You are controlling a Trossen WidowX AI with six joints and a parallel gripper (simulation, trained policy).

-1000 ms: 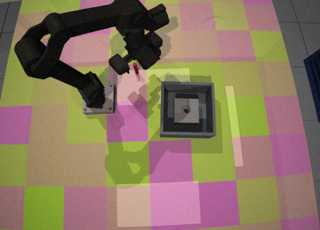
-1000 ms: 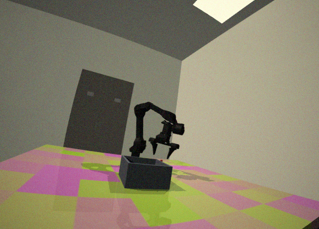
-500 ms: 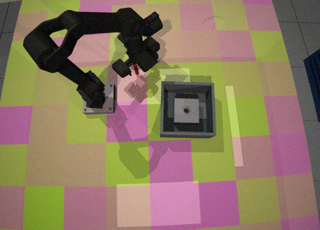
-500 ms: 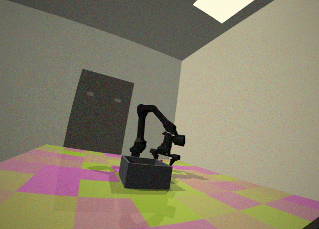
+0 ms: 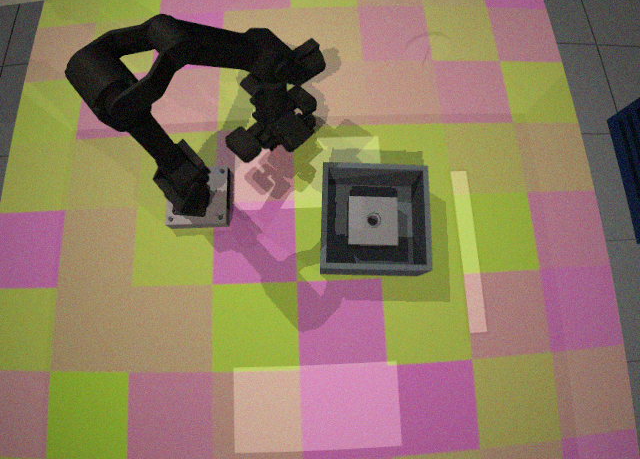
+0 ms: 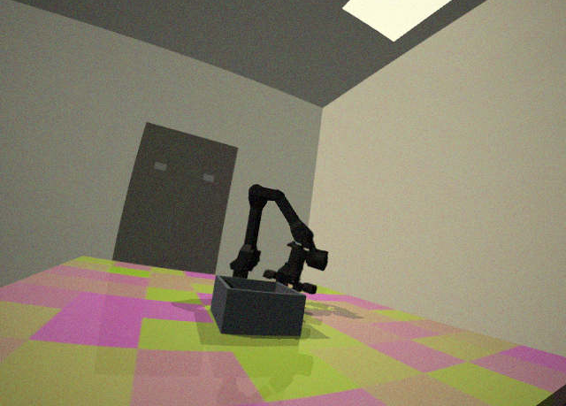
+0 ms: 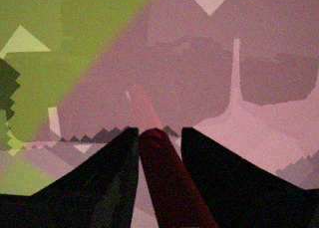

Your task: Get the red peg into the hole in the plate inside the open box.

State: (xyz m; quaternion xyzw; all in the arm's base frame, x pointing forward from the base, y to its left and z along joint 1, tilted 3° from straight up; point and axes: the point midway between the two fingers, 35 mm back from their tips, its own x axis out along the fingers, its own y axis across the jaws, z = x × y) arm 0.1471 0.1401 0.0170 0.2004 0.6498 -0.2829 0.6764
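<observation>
Right now my gripper tip is 20 cm short of the light grey plate, 15 cm to the left of it and 4 cm below it. From my gripper tip the other things lie so: red peg (4 cm above); dark grey box (20 cm ahead, 15 cm to the right, 2 cm above).
</observation>
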